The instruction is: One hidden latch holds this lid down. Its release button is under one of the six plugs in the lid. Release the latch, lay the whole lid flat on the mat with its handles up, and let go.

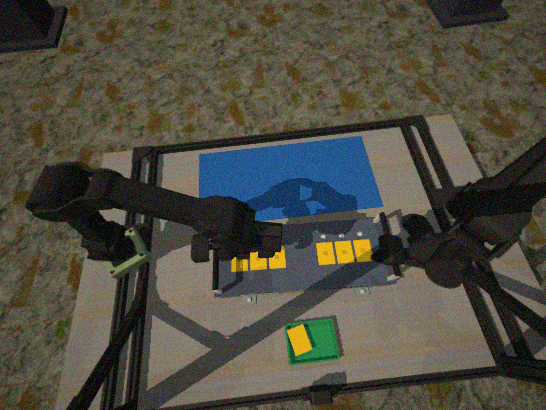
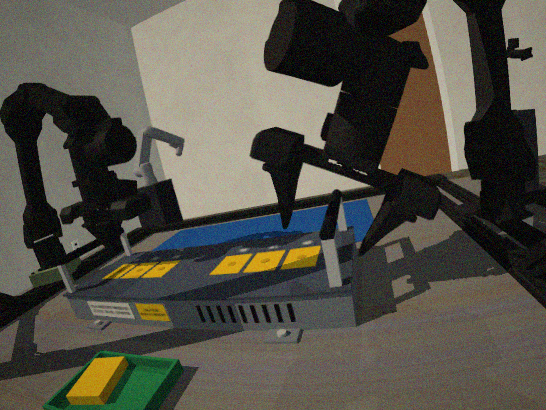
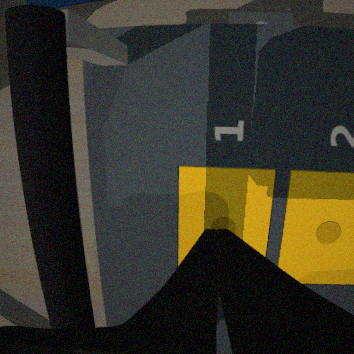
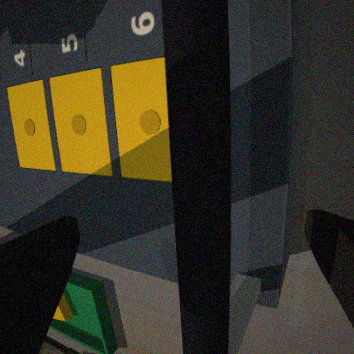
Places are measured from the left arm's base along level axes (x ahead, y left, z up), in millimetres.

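Pixels of known places: left gripper, between the fingertips: (image 1: 236, 254) (image 2: 116, 254) (image 3: 215, 239); right gripper, between the fingertips: (image 2: 322, 241) (image 4: 193, 225); left arm's base, origin of its link: (image 1: 121, 251) (image 2: 54, 264); right arm's base, origin of its link: (image 1: 460, 210) (image 2: 503, 215).
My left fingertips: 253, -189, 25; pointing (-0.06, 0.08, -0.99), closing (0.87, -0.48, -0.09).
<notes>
For each thing: its top centre in the pictures, then the offset to it from my left fingertips, as dx, dy, dz. "*": a spot on its surface instead. Level surfaces: height alone.
- dark grey lid, a spot on its surface: (image 2: 190, 282) * +140, -147, -29
- Plug 1, centre of its top: (image 3: 222, 227) (image 2: 120, 270) (image 1: 239, 260) -1, -10, -28
- plug 2, centre of its top: (image 3: 327, 232) (image 2: 139, 269) (image 1: 258, 258) +43, -35, -28
- left handle, a spot on its surface: (image 3: 42, 150) * -18, +54, +33
- right handle, a spot on its surface: (image 4: 200, 150) * +331, -200, +33
- blue mat, height of its surface: dz -76
- green tray, centre of its top: (image 2: 110, 383) (image 4: 61, 309) (image 1: 311, 341) +44, -271, -61
- loose yellow block, centre of its top: (image 2: 96, 375) (image 1: 299, 339) +22, -253, -61
The dark grey lid (image 1: 300, 280) (image 2: 190, 282) lies level on its box, with yellow plugs in two groups of three and a black handle at each end. Plug 1 (image 3: 192, 200) and plug 2 (image 3: 320, 255) sit beside the left handle (image 1: 215, 272) (image 3: 42, 150). Plugs 4 (image 4: 30, 145), 5 (image 4: 80, 150) and 6 (image 4: 142, 90) sit in the lid. My left gripper (image 2: 114, 247) (image 3: 215, 239) is shut and empty, its tips over plug 1; contact is unclear. My right gripper (image 2: 324, 240) (image 4: 193, 225) is open, its fingers on either side of the right handle (image 1: 384, 225) (image 4: 200, 150). The blue mat (image 1: 280, 165) (image 2: 360, 212) lies behind.
A green tray (image 1: 314, 362) (image 2: 172, 372) in front of the box holds a loose yellow block (image 1: 300, 340) (image 2: 97, 377). Small metal tabs (image 1: 249, 299) (image 1: 363, 291) stick out at the box's front. A dark frame (image 1: 280, 134) borders the table. A pale green bracket (image 1: 131, 265) is at the left.
</notes>
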